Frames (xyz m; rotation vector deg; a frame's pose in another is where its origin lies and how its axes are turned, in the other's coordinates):
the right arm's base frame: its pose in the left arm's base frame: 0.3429 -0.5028 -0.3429 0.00 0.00 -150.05
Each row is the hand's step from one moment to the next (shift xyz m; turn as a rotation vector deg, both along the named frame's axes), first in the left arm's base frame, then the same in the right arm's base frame.
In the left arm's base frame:
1: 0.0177 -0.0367 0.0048 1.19 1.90 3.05
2: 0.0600 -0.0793 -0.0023 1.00 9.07 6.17
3: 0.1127 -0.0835 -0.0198 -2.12 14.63 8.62
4: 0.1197 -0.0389 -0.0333 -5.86 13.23 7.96
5: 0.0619 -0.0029 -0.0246 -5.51 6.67 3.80
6: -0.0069 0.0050 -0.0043 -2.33 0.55 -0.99
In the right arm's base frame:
1: 0.0030 0.0406 0.0048 -1.98 -1.05 3.05
2: -0.0124 0.0987 -0.0023 -5.39 -7.36 6.17
3: -0.0560 0.1286 -0.0198 -5.47 -13.73 8.62
4: -0.0843 0.0935 -0.0333 -1.53 -14.39 7.96
5: -0.0522 0.0334 -0.0246 1.44 -8.53 3.80
6: 0.0035 -0.0078 -0.0043 1.74 -1.64 -0.99

